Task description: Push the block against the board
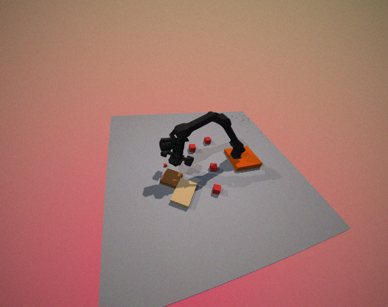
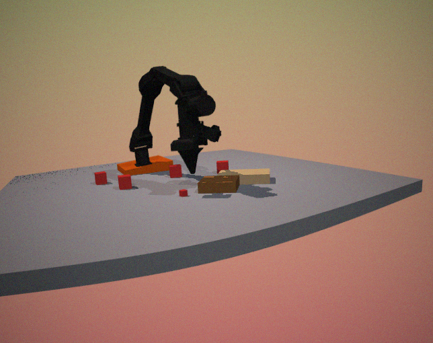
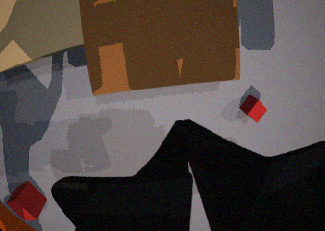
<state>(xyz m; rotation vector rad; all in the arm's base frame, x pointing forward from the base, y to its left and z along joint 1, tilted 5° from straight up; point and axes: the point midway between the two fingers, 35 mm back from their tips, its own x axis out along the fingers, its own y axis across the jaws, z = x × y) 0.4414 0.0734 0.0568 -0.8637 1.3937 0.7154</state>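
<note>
Now: the square block 60 mm to the left of my gripper tip, 30 mm below it and 30 mm ahead of it. The rest, counted from my gripper tip: board: 170 mm to the left, 30 mm below, 20 mm behind; tiny red cube: 60 mm ahead, 50 mm to the right, 40 mm below.
</note>
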